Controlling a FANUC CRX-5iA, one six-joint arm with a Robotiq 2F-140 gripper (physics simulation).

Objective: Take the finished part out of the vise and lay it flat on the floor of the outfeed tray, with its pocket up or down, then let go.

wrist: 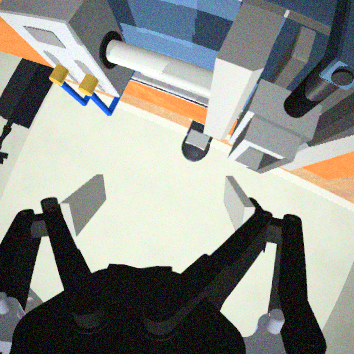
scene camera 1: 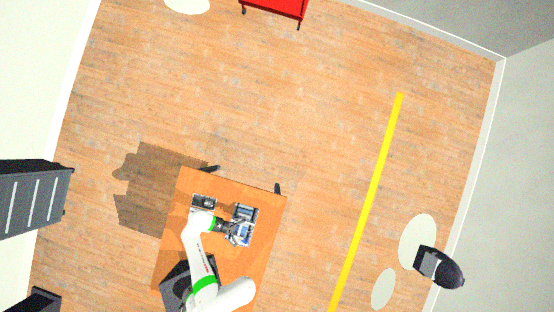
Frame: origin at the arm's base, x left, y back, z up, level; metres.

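Where they show: gripper, between the fingertips: (wrist: 163,187) (scene camera 1: 250,234); arm's base, origin of its link: (scene camera 1: 193,293).
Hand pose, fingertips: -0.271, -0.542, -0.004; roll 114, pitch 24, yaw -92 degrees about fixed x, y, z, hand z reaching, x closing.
Note:
Things, the pixels of their top centre, and the offset from my fingertips, as dx, dy, dz. "spot": a spot on its surface instead. Level surfaces: height alone.
- vise, centre of its top: (wrist: 170,102) (scene camera 1: 240,229) +0.079, +0.009, -0.057
- grey block, centre of its top: (wrist: 253,159) +0.082, -0.058, -0.041
- pale container, centre of its top: (scene camera 1: 193,215) +0.456, +0.039, -0.112
- grey-and-blue unit, a spot on its surface: (scene camera 1: 245,212) spot: +0.079, -0.104, -0.095
- grey valve block, centre of its top: (wrist: 64,58) +0.084, +0.104, -0.060
- wooden table, height of its surface: dz -0.156
The vise (scene camera 1: 242,234) (wrist: 245,65) stands on the table, with pale grey jaws and a white rod. In the wrist view, a grey block (wrist: 282,120) with a recess, apparently the finished part, sits between the jaws. In the scene view it is too small to make out. My gripper (scene camera 1: 237,233) (wrist: 163,187) is open and empty, beside the vise in the scene view. In the wrist view the part is beyond the fingertips, up and to the right, apart from them. A grey tray (scene camera 1: 196,196) with dark contents is at the table's back left; I cannot tell whether it is the outfeed tray.
Another pale container (scene camera 1: 195,210) shows partly behind the arm. A grey-and-blue unit (scene camera 1: 245,212) stands directly behind the vise. A grey valve block (wrist: 95,45) with yellow fittings and blue hoses is at the vise's left in the wrist view. The wooden table (scene camera 1: 270,210) ends near these fixtures.

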